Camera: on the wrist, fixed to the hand. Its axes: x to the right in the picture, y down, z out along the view.
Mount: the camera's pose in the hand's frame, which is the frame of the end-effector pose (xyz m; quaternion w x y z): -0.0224 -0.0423 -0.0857 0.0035 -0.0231 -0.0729 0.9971
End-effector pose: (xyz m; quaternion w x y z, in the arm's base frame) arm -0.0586 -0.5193 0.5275 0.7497 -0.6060 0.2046 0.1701
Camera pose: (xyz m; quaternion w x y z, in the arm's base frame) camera -0.0652 -0.6121 0.5589 0.1661 -0.1970 -0.5463 -0.7970
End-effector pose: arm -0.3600 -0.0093 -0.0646 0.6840 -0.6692 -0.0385 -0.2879
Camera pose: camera -0.4260 -0.0794 -0.0453 0.2712 -0.0775 0.6239 0.7289
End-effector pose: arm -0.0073 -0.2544 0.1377 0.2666 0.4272 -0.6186 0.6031
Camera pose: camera 0.0238 -0.1624 0.1519 0.6356 0.5775 0.4615 -0.2225
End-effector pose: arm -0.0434 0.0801 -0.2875 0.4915 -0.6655 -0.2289 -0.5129
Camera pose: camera -0.1251 0.0258 -0.2909 0.4811 -0.2793 0.6388 0.5315
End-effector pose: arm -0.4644 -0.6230 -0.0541 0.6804 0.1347 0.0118 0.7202
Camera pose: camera -0.4402 -0.6277 -0.1491 0.7118 -0.0490 0.2005 -0.6714
